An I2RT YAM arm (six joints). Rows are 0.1 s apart.
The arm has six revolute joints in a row. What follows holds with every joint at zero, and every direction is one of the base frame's.
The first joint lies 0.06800 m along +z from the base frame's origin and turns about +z.
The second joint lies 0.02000 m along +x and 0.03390 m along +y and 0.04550 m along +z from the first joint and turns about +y.
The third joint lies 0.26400 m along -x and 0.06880 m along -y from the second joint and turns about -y.
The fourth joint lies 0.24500 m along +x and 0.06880 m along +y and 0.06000 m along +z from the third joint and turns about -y.
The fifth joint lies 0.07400 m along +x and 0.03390 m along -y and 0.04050 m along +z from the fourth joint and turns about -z.
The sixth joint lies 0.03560 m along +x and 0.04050 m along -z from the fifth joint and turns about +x.
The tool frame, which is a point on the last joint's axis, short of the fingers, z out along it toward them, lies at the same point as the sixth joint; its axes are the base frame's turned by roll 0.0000, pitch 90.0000 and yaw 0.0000 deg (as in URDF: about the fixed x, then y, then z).
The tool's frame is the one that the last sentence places.
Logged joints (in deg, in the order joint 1, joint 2, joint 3, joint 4, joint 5, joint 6), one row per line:
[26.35 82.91 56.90 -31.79 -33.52 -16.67]
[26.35 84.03 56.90 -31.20 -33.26 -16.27]
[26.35 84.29 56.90 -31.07 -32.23 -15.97]
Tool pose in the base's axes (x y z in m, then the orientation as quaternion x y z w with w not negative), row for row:
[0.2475 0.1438 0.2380 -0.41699 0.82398 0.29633 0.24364]
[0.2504 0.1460 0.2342 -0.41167 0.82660 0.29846 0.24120]
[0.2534 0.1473 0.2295 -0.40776 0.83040 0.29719 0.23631]
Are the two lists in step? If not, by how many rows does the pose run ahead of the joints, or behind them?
The pose runs 1 row behind the joints: the pose in row i belongs to the joints in row i - 1.
